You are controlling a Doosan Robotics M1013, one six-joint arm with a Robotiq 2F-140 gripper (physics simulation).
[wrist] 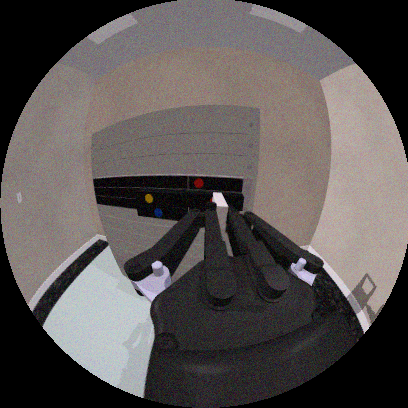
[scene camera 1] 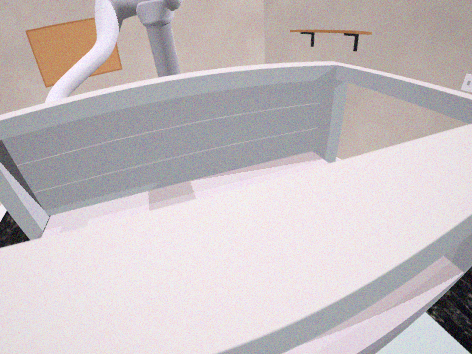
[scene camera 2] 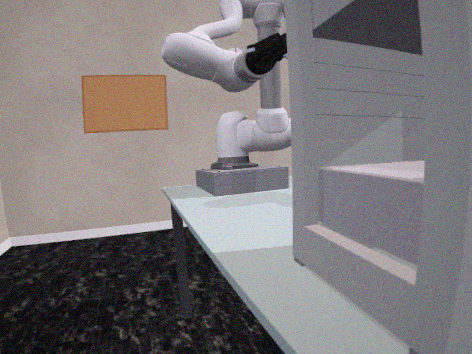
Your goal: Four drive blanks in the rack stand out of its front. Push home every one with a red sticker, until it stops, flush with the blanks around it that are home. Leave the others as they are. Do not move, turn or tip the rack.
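Note:
The grey rack [scene camera 1: 175, 125] [scene camera 2: 305, 150] [wrist: 175, 145] stands upright, with black drive blanks across its front in the wrist view. A red sticker [wrist: 199, 183] is on an upper-row blank. A yellow sticker [wrist: 149, 198] is below and left, and a blue sticker [wrist: 158, 212] is lower still. A second red sticker [wrist: 212, 200] shows partly behind the fingertips. How far each blank stands out is hard to tell. My gripper [wrist: 215, 200] is shut and empty, its tips in front of that partly hidden red sticker; contact cannot be told. In scene camera 2 its tips are hidden by the rack.
The pale table [scene camera 2: 250, 225] [wrist: 90, 315] lies below the rack. The arm's grey base block [scene camera 2: 240, 180] stands on it behind the rack. An orange wall panel [scene camera 1: 70, 55] [scene camera 2: 125, 104] and a wall shelf [scene camera 1: 330, 32] are in the background.

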